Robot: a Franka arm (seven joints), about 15 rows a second.
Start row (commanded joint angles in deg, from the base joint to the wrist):
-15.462, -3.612, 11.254, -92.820, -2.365, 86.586, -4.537
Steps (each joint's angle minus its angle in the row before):
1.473, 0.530, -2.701, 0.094, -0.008, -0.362, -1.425
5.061, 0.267, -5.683, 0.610, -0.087, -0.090, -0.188
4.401, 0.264, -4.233, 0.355, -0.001, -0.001, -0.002
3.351, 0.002, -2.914, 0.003, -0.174, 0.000, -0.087
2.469, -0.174, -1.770, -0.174, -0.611, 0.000, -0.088
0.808, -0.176, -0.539, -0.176, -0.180, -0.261, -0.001
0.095, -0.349, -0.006, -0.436, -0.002, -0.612, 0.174
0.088, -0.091, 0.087, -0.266, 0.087, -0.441, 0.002
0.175, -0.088, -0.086, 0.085, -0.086, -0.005, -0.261
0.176, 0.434, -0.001, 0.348, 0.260, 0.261, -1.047
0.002, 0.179, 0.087, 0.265, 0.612, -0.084, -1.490
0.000, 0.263, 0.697, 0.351, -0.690, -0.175, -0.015
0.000, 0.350, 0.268, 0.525, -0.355, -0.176, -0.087
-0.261, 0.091, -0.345, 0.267, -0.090, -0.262, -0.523
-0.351, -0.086, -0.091, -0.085, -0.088, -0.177, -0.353
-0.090, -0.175, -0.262, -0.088, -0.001, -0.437, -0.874
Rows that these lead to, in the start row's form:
-13.989, -3.082, 8.553, -92.726, -2.373, 86.224, -5.962
-8.928, -2.815, 2.870, -92.116, -2.460, 86.134, -6.150
-4.527, -2.551, -1.363, -91.761, -2.461, 86.133, -6.152
-1.176, -2.549, -4.277, -91.758, -2.635, 86.133, -6.239
1.293, -2.723, -6.047, -91.932, -3.246, 86.133, -6.327
2.101, -2.899, -6.586, -92.108, -3.426, 85.872, -6.328
2.196, -3.248, -6.592, -92.544, -3.428, 85.260, -6.154
2.284, -3.339, -6.505, -92.810, -3.341, 84.819, -6.152
2.459, -3.427, -6.591, -92.725, -3.427, 84.814, -6.413
2.635, -2.993, -6.592, -92.377, -3.167, 85.075, -7.460
2.637, -2.814, -6.505, -92.112, -2.555, 84.991, -8.950
2.637, -2.551, -5.808, -91.761, -3.245, 84.816, -8.965
2.637, -2.201, -5.540, -91.236, -3.600, 84.640, -9.052
2.376, -2.110, -5.885, -90.969, -3.690, 84.378, -9.575
2.025, -2.196, -5.976, -91.054, -3.778, 84.201, -9.928
1.935, -2.371, -6.238, -91.142, -3.779, 83.764, -10.802

